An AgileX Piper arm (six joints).
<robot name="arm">
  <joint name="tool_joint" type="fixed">
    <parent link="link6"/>
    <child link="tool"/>
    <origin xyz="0 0 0" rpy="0 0 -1.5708"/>
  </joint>
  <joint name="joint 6" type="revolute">
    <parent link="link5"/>
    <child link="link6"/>
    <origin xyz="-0.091 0 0" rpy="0 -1.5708 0"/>
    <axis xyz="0 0 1"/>
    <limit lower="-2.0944" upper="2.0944"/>
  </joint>
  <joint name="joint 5" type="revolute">
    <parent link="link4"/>
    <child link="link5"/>
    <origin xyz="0 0 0" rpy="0 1.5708 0"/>
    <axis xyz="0 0 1"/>
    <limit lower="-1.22" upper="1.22"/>
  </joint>
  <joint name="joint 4" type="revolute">
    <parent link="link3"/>
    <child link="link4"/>
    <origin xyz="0.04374 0.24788 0" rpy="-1.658 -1.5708 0"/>
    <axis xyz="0 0 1"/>
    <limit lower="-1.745" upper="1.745"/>
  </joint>
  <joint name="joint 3" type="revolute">
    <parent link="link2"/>
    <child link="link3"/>
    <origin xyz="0.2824 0.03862 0" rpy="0 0 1.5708"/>
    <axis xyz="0 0 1"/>
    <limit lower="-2.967" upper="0"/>
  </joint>
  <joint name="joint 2" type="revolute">
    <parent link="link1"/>
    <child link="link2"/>
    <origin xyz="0 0 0" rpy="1.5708 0 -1.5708"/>
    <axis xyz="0 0 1"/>
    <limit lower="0" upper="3.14"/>
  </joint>
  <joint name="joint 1" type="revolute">
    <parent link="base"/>
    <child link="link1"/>
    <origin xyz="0 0 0.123" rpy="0 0 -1.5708"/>
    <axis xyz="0 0 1"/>
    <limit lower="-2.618" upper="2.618"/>
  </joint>
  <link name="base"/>
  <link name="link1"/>
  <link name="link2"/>
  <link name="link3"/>
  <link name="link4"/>
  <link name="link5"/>
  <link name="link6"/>
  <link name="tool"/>
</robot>
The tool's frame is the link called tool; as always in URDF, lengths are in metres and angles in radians.
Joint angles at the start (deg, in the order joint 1, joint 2, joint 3, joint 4, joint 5, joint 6):
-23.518, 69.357, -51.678, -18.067, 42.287, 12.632
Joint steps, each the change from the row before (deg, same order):
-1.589, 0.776, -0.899, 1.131, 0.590, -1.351
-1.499, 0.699, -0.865, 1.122, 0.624, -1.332
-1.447, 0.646, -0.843, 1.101, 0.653, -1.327
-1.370, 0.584, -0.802, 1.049, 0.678, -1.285
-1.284, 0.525, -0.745, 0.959, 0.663, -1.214
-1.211, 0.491, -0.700, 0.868, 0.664, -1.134
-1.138, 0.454, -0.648, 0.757, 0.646, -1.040
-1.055, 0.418, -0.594, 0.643, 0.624, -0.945
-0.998, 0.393, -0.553, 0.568, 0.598, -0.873
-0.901, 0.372, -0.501, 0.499, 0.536, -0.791
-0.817, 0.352, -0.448, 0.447, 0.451, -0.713
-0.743, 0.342, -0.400, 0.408, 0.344, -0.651
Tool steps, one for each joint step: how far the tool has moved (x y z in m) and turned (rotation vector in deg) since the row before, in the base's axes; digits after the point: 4 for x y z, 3 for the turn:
0.0001, -0.0063, 0.0006, 0.554, 0.534, -0.941
-0.0002, -0.0059, 0.0007, 0.569, 0.491, -0.849
-0.0005, -0.0057, 0.0008, 0.570, 0.465, -0.779
-0.0007, -0.0053, 0.0008, 0.561, 0.445, -0.706
-0.0009, -0.0050, 0.0008, 0.521, 0.417, -0.633
-0.0010, -0.0047, 0.0007, 0.496, 0.415, -0.587
-0.0011, -0.0044, 0.0007, 0.452, 0.410, -0.547
-0.0012, -0.0041, 0.0006, 0.405, 0.411, -0.502
-0.0013, -0.0039, 0.0005, 0.377, 0.399, -0.474
-0.0012, -0.0036, 0.0004, 0.344, 0.366, -0.412
-0.0010, -0.0033, 0.0003, 0.309, 0.312, -0.363
-0.0009, -0.0031, 0.0002, 0.267, 0.245, -0.313

